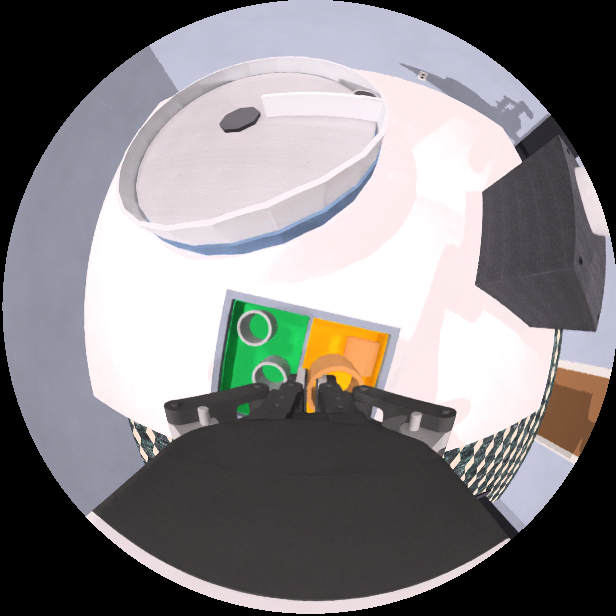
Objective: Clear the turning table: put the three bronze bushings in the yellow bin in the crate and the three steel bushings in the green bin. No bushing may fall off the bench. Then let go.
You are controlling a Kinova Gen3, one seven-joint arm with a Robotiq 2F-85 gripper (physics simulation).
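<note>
My gripper (310,393) is shut on the wall of a bronze bushing (336,373), held just above the yellow bin (347,356) of the crate. A second bronze bushing (363,350) lies in the yellow bin. The green bin (261,350) to its left holds two steel bushings, one (254,327) at the far end and one (270,373) nearer me. The turning table (252,160) is further off, upper left. Its top looks bare except for a small dark shape (363,91) at the far rim, partly hidden by a white bar (321,106).
A dark hub (239,119) sits at the turning table's centre. A dark grey box (540,241) stands to the right of the crate. The bench edge runs along the left and lower right, with a brown object (574,407) beyond it.
</note>
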